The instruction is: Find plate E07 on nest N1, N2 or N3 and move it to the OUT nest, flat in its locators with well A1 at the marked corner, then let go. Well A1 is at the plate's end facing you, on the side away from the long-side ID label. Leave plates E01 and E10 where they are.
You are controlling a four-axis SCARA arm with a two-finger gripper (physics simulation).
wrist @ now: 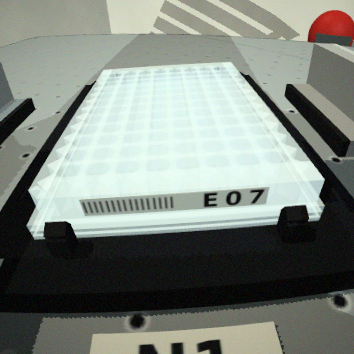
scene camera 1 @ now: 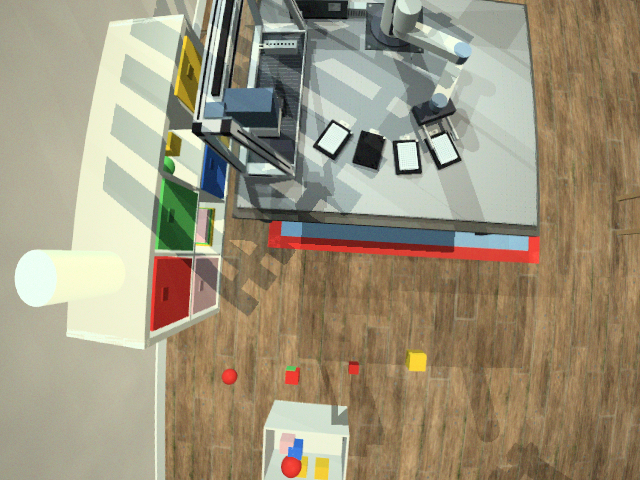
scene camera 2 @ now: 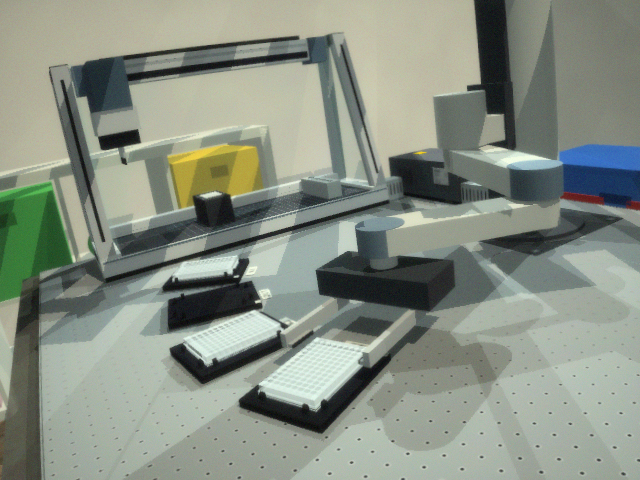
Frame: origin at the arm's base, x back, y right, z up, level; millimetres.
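Seen in the pictures: gripper, fingertip midpoint: (wrist: 154, 73) (scene camera 1: 445, 144) (scene camera 2: 322, 349).
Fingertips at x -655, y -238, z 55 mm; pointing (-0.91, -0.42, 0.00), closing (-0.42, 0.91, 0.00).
A point is followed by its place in that frame.
Plate E07 (scene camera 1: 443, 149) {x -671, y -239, z 30 mm} (scene camera 2: 312, 374) {x -681, y -254, z 39 mm} (wrist: 165, 135) {x -641, y -228, z 37 mm} is a clear-white well plate lying flat on the black nest N1 (scene camera 2: 361, 386) {x -637, y -292, z 21 mm} (wrist: 175, 267) {x -600, y -206, z 25 mm}; its ID label faces the wrist camera. My gripper (scene camera 1: 442, 143) {x -655, y -238, z 55 mm} (scene camera 2: 325, 348) {x -655, y -238, z 55 mm} (wrist: 154, 73) {x -655, y -238, z 55 mm} is open, its two fingers apart from the plate, one out to each side of its arm-side end. Two more white plates lie on black nests: one plate (scene camera 1: 407, 156) {x -720, y -66, z 34 mm} (scene camera 2: 235, 335) {x -716, y -80, z 37 mm} beside N1, the other plate (scene camera 1: 333, 138) {x -654, y 283, z 37 mm} (scene camera 2: 209, 268) {x -650, y 262, z 37 mm} at the far left of the row. Their IDs are unreadable. Between them is an empty black nest (scene camera 1: 368, 149) {x -695, y 116, z 24 mm} (scene camera 2: 214, 305) {x -697, y 88, z 25 mm}; its tag is unreadable.
A gantry frame (scene camera 2: 217, 57) {x -428, y 623, z 485 mm} over a dark deck stands on the left of the table (scene camera 1: 491, 196) {x -876, y -485, z 13 mm}. A black cube (scene camera 2: 212, 209) {x -549, y 515, z 106 mm} stands on that deck. A dark box (scene camera 2: 426, 175) {x 35, y 375, z 85 mm} is near the arm's base. The neighbouring plate's nest is close beside N1 and one finger.
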